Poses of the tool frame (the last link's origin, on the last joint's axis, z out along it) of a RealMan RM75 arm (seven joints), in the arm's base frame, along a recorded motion.
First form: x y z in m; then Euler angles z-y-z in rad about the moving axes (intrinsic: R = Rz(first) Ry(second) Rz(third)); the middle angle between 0 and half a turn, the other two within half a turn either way.
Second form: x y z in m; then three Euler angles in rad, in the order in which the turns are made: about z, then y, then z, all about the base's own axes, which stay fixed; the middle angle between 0 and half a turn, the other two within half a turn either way. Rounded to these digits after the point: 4 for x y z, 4 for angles.
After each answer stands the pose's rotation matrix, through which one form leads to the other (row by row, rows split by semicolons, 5 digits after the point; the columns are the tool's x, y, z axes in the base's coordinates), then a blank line. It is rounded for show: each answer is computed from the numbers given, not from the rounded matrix.
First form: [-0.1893, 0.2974, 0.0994, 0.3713, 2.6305, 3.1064]
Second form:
[-0.1893, 0.2974, 0.0994, 3.1064, 2.6305, 0.3713]
0.79951 0.39120 0.45580; 0.34905 -0.92014 0.17747; 0.48883 0.01721 -0.87221

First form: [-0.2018, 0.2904, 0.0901, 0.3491, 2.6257, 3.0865]
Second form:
[-0.2018, 0.2904, 0.0901, 3.0865, 2.6257, 0.3491]
0.79731 0.38654 0.46356; 0.34883 -0.92187 0.16874; 0.49256 0.02716 -0.86985

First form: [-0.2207, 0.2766, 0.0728, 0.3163, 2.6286, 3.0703]
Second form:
[-0.2207, 0.2766, 0.0728, 3.0703, 2.6286, 0.3163]
0.80380 0.36925 0.46644; 0.33802 -0.92867 0.15266; 0.48954 0.03496 -0.87128

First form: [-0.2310, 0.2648, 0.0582, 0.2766, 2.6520, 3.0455]
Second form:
[-0.2310, 0.2648, 0.0582, 3.0455, 2.6520, 0.2766]
0.81886 0.35328 0.45239; 0.33219 -0.93443 0.12842; 0.46810 0.04512 -0.88252

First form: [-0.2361, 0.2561, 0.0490, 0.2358, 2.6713, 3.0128]
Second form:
[-0.2361, 0.2561, 0.0490, 3.0128, 2.6713, 0.2358]
0.82958 0.34301 0.44061; 0.33142 -0.93753 0.10586; 0.44939 0.05820 -0.89144

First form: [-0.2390, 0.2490, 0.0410, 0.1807, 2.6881, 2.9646]
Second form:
[-0.2390, 0.2490, 0.0410, 2.9646, 2.6881, 0.1807]
0.83883 0.33261 0.43097; 0.33223 -0.93991 0.07874; 0.43126 0.07714 -0.89892

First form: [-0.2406, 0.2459, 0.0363, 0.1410, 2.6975, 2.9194]
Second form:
[-0.2406, 0.2459, 0.0363, 2.9194, 2.6975, 0.1410]
0.84109 0.33410 0.42537; 0.34196 -0.93777 0.06038; 0.41908 0.09468 -0.90300

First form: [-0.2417, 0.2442, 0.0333, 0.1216, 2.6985, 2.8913]
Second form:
[-0.2417, 0.2442, 0.0333, 2.8913, 2.6985, 0.1216]
0.83877 0.33964 0.42557; 0.35203 -0.93454 0.05201; 0.41538 0.10619 -0.90343

